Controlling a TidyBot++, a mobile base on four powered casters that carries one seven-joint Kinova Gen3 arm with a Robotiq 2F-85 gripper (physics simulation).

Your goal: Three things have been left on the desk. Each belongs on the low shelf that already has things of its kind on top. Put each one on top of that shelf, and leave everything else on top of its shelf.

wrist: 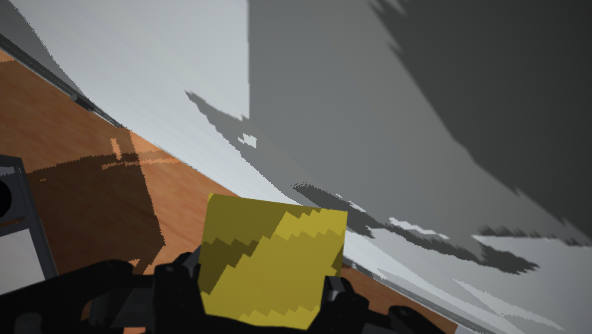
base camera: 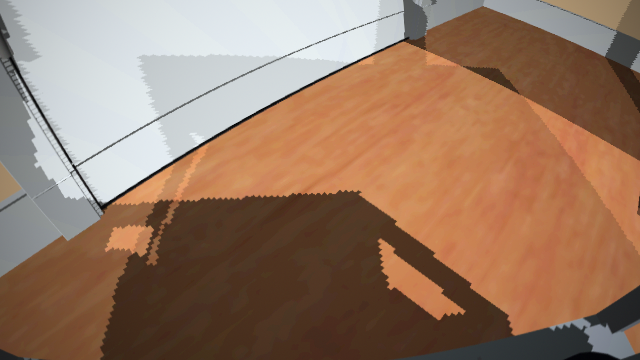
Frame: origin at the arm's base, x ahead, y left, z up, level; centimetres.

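Seen in the pictures: gripper, fingertip midpoint: point(wrist: 264, 274).
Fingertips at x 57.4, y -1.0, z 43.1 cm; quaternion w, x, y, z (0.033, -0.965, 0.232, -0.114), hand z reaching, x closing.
Observation:
A point is followed by its place in that frame.
A yellow block point(wrist: 280, 255) @[x 58.0, y 0.3, z 45.8 cm] sits between the two black fingers of my gripper point(wrist: 264, 274) @[x 57.4, y -1.0, z 43.1 cm] in the wrist view, low in the middle. My gripper is shut on it, and the block is held up above the floor, with partly shaded faces. Neither the gripper nor the block shows in the base camera view. I cannot make out the desk or a low shelf with things on top in either view.
A large pale wall point(base camera: 280, 30) @[x 61.3, y 2.2, z -26.1 cm] point(wrist: 200, 45) @[x 56.8, y 7.3, z 51.7 cm] rises from the orange-brown wood floor point(base camera: 450, 165) @[x 43.6, y -22.1, z -39.6 cm] point(wrist: 185, 200) @[x 48.6, y 3.1, z -39.7 cm]. A broad dark shadow lies on the floor. A grey and white piece of equipment point(wrist: 17, 260) shows at the wrist view's left edge.

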